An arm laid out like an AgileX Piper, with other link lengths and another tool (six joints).
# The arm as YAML. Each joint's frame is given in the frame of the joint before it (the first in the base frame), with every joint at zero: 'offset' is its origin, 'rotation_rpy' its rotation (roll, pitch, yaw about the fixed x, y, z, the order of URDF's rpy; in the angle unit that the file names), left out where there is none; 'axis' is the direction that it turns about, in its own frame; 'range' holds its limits. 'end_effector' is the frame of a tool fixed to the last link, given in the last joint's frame.
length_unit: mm
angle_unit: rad
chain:
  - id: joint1
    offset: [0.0, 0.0, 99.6]
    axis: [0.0, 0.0, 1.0]
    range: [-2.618, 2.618]
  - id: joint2
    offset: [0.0, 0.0, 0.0]
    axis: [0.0, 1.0, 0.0]
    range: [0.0, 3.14]
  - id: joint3
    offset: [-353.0, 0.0, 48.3]
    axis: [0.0, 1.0, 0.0]
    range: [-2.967, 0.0]
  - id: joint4
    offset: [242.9, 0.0, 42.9]
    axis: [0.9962, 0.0, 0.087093]
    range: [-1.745, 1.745]
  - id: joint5
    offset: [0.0, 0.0, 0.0]
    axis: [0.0, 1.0, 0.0]
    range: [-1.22, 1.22]
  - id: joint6
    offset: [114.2, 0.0, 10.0]
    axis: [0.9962, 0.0, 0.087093]
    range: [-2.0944, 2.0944]
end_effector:
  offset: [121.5, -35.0, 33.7]
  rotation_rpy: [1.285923, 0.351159, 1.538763]
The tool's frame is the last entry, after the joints.
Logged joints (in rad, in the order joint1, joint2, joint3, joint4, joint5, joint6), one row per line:
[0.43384, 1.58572, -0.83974, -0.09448, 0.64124, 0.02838]
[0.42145, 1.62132, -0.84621, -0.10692, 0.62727, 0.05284]
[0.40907, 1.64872, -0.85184, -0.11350, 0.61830, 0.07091]
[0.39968, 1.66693, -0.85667, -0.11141, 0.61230, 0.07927]
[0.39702, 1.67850, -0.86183, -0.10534, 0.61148, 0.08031]
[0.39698, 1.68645, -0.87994, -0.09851, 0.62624, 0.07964]
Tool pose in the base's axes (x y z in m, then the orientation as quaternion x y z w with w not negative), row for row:
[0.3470, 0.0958, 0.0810, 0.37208, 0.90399, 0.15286, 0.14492]
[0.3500, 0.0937, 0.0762, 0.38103, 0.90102, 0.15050, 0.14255]
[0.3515, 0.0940, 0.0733, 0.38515, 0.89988, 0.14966, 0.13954]
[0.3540, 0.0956, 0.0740, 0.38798, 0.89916, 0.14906, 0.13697]
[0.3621, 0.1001, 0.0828, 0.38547, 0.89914, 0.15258, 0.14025]
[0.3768, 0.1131, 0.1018, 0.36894, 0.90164, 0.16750, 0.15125]
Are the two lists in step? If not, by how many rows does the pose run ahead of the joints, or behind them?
The pose runs 2 rows ahead of the joints: the pose in row i belongs to the joints in row i + 2.
